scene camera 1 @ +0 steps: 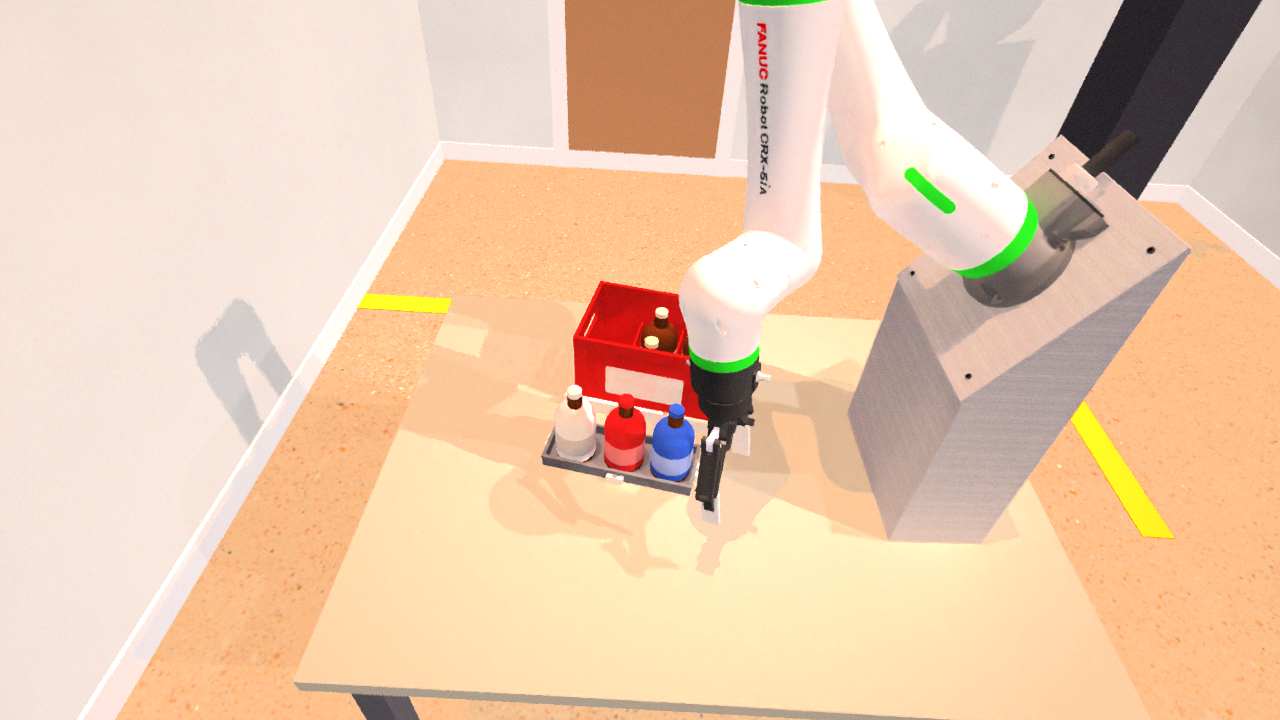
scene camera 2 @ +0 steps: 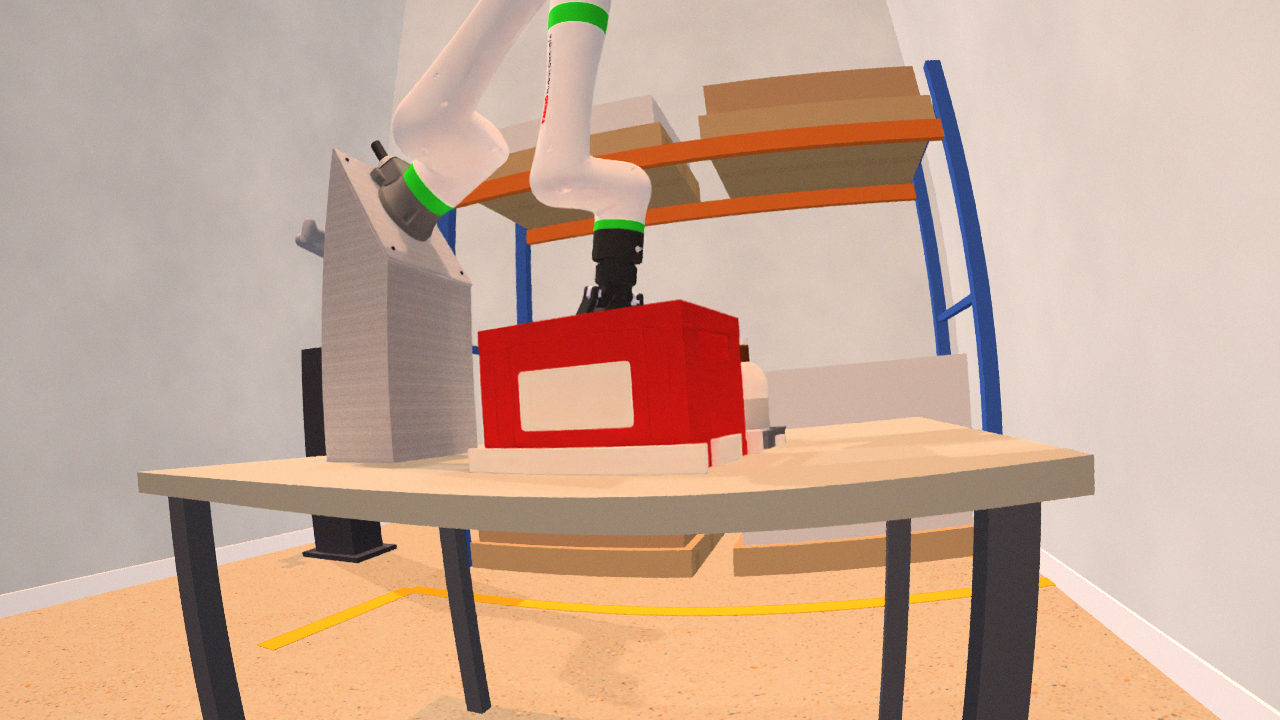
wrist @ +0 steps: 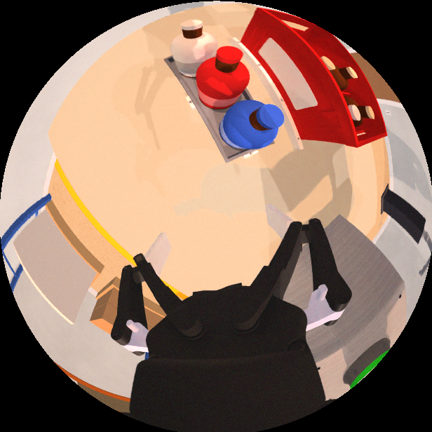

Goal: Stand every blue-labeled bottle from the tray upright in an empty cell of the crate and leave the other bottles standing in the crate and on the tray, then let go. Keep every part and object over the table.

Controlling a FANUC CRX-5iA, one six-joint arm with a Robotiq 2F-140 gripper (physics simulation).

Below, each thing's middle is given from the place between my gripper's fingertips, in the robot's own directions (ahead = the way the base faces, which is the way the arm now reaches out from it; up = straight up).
Right now the blue bottle (scene camera 1: 673,437) is 13 cm to the right of my hand, 7 cm ahead of it and 4 cm below it. The rest, counted from my hand: white bottle (scene camera 1: 575,419) (24 cm ahead, 18 cm to the right, 4 cm below); then red bottle (scene camera 1: 625,427) (16 cm to the right, 15 cm ahead, 4 cm below).
